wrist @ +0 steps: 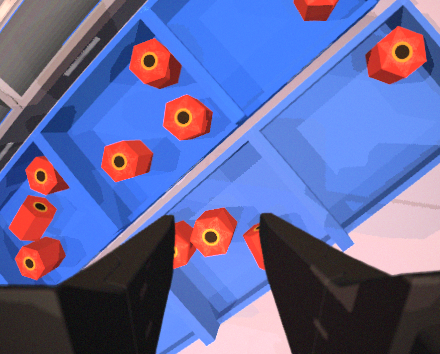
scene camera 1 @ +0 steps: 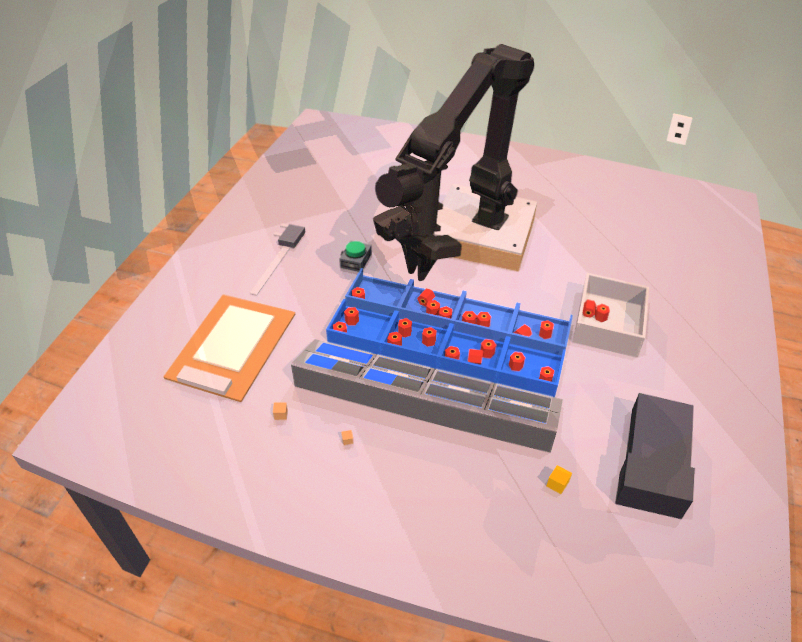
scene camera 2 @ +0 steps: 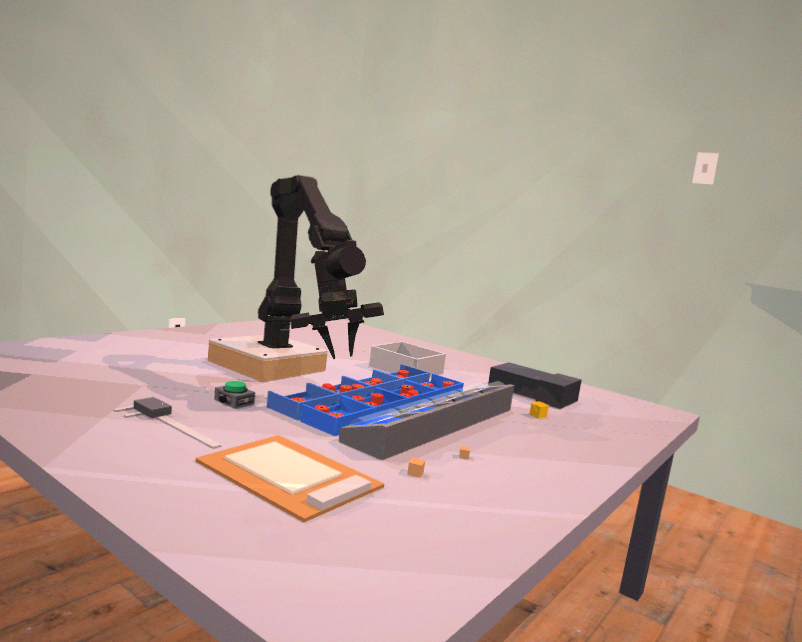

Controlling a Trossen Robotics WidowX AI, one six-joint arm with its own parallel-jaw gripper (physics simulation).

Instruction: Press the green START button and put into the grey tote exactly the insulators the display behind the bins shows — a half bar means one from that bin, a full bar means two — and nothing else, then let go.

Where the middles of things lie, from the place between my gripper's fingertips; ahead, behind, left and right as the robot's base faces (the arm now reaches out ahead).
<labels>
The grey tool (scene camera 2: pixel 152 407) is 10 mm behind my hand, 350 mm to the right of it and 90 mm below it. Also, from my hand: dark box (scene camera 1: pixel 657 477): 120 mm ahead, 520 mm to the left, 70 mm below; grey tote (scene camera 1: pixel 624 331): 170 mm behind, 350 mm to the left, 70 mm below.
</labels>
